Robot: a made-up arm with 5 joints. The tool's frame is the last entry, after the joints.
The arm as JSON. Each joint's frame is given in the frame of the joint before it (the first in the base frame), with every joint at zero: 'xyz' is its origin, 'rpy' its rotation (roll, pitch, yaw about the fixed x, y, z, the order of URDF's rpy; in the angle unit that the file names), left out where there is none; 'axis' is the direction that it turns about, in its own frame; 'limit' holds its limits. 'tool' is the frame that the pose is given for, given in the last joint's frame.
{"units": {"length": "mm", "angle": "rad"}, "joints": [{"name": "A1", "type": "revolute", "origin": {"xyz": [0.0, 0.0, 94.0]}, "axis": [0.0, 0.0, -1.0], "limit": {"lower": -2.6, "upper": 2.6}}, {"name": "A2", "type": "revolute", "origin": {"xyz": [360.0, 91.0, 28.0]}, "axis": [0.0, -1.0, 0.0], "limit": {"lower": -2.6, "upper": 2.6}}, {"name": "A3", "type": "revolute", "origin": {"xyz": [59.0, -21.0, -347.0]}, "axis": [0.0, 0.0, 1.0], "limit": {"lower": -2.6, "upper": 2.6}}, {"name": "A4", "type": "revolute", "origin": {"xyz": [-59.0, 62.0, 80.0]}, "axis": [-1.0, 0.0, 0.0], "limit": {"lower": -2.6, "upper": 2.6}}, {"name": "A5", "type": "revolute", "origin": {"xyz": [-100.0, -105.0, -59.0]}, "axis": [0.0, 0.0, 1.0], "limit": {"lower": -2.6, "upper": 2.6}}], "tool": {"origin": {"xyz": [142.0, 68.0, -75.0]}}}
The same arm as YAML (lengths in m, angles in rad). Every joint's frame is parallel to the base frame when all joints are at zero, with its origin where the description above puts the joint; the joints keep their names.
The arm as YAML. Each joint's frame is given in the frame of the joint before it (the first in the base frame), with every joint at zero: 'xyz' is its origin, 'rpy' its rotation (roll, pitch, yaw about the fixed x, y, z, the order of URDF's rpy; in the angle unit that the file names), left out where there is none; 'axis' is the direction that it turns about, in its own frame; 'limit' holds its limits. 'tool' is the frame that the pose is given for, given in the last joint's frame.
units:
  length: m
  angle: rad
joints:
  - name: A1
    type: revolute
    origin:
      xyz: [0.0, 0.0, 0.094]
    axis: "-z"
    limit:
      lower: -2.6
      upper: 2.6
  - name: A2
    type: revolute
    origin:
      xyz: [0.36, 0.091, 0.028]
    axis: "-y"
    limit:
      lower: -2.6
      upper: 2.6
  - name: A3
    type: revolute
    origin:
      xyz: [0.059, -0.021, -0.347]
    axis: "+z"
    limit:
      lower: -2.6
      upper: 2.6
  - name: A4
    type: revolute
    origin:
      xyz: [-0.059, 0.062, 0.08]
    axis: "-x"
    limit:
      lower: -2.6
      upper: 2.6
  - name: A5
    type: revolute
    origin:
      xyz: [-0.1, -0.105, -0.059]
    axis: "+z"
    limit:
      lower: -2.6
      upper: 2.6
tool:
  origin:
    xyz: [0.142, 0.068, -0.075]

